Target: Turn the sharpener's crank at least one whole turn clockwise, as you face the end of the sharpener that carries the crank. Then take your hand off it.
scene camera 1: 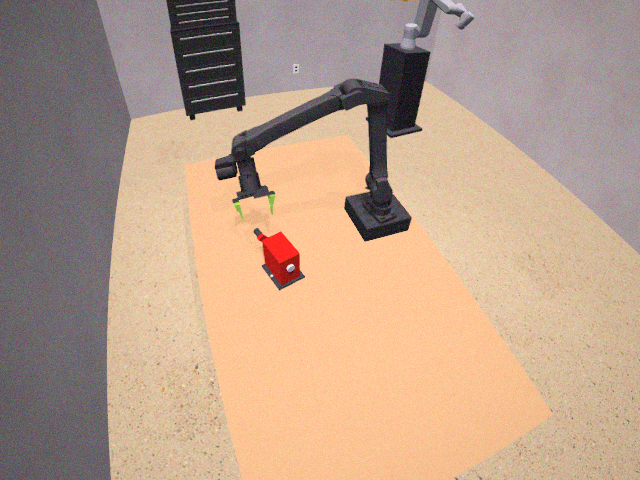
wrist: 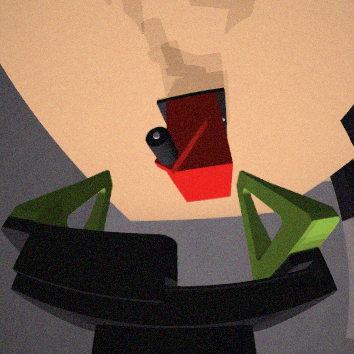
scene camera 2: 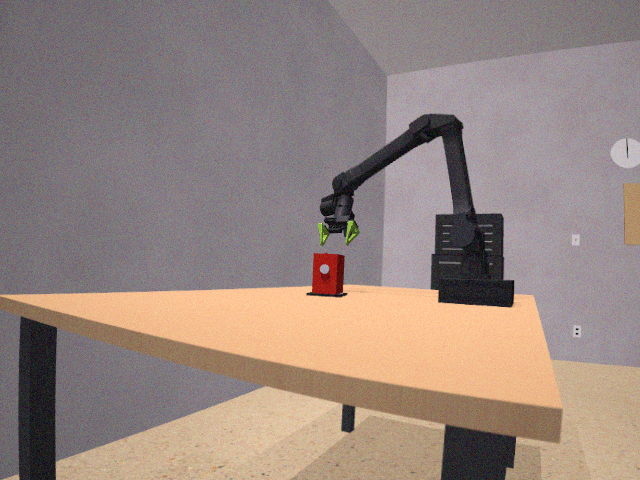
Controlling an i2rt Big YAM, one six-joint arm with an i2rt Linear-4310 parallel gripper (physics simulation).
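Places are measured from the arm's base along level axes (x ahead, y right, z down), in centimetres.
Where they show: gripper, fingertip midpoint: [scene camera 1: 258, 218] [wrist: 174, 177] [scene camera 2: 334, 245]; arm's base at its link origin: [scene camera 1: 379, 211] [scene camera 2: 474, 279].
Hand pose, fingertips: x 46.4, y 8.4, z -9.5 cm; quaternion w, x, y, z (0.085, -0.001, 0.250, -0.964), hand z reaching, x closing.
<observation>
Each offset is from my fingertips to the centre of the thing. "*": to the spot under its first point. Level surfaces: height alone.
The red sharpener [scene camera 1: 279, 255] [scene camera 2: 327, 273] [wrist: 202, 150] stands upright on its dark base on the table. Its crank arm, a thin red bar {dx -0.2, dy -2.8, dz +6.4 cm} [wrist: 191, 145], runs slantwise across the crank end, up to the top corner of the body. The black crank handle {* dx +1.9, dy -3.0, dz +3.5 cm} [scene camera 1: 257, 233] [wrist: 163, 146] sticks out from the arm's end, at the left in the wrist view; the body hides it in scene camera 2. My gripper [scene camera 1: 257, 217] [scene camera 2: 336, 244] [wrist: 174, 177] is open and empty, pointing down. It hangs above and beyond the crank end, apart from the handle and the body.
The table {dz +16.5 cm} [scene camera 1: 361, 361] [scene camera 2: 289, 330] carries the arm's black base [scene camera 1: 377, 219] [scene camera 2: 475, 291], to the right of the sharpener. A black drawer cabinet [scene camera 1: 209, 67] and a pedestal [scene camera 1: 403, 87] with a grey arm stand away from the table.
</observation>
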